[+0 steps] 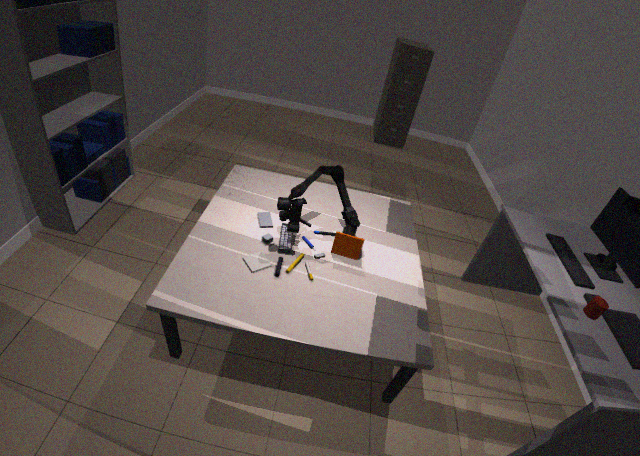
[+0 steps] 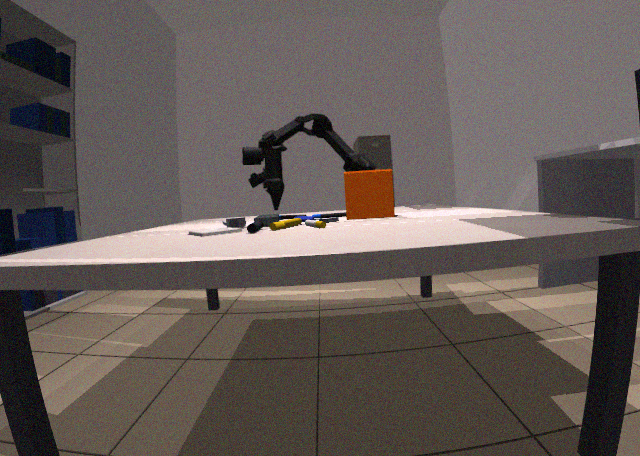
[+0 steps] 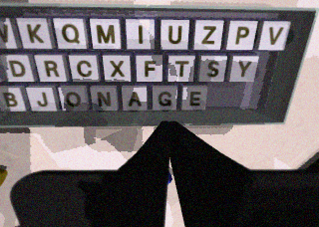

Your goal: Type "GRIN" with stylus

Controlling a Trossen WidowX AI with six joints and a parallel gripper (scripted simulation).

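Now: the blue stylus 120 mm behind my gripper tip, 30 mm to the left of it and 30 mm below it. Round my gripper tip: yellow marker (190 mm to the left, 80 mm behind, 30 mm below); then black marker (260 mm to the left, 30 mm below, 20 mm behind); then grey stylus tip (150 mm behind, 50 mm to the left, 30 mm below).
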